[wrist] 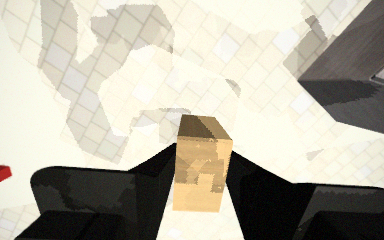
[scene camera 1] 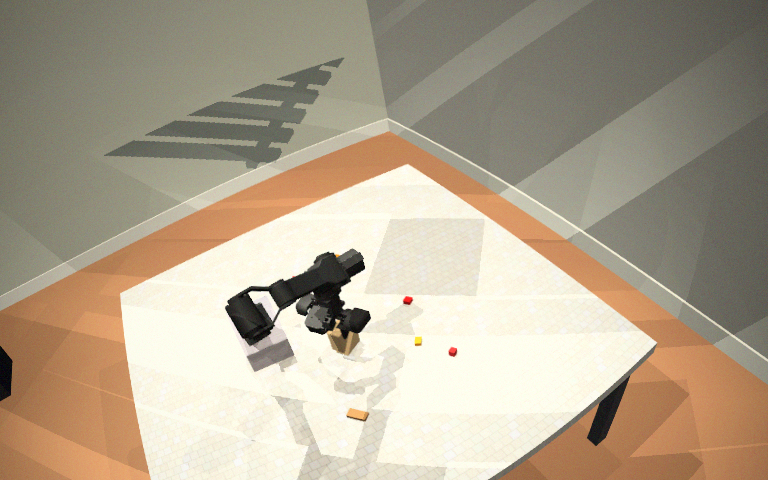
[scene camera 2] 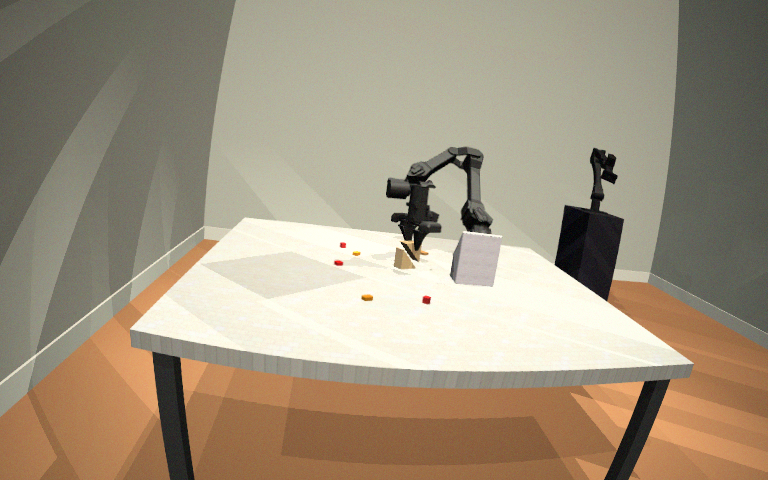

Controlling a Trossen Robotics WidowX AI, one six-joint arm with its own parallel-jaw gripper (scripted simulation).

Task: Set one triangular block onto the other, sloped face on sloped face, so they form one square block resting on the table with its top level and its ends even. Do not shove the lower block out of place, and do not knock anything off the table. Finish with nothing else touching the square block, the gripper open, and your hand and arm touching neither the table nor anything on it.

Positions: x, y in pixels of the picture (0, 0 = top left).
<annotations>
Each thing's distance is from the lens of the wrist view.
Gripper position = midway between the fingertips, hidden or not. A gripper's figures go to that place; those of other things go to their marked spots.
my gripper (wrist: 199, 149): 0.11 m
tan triangular block (wrist: 203, 151): 0.09 m
</annotations>
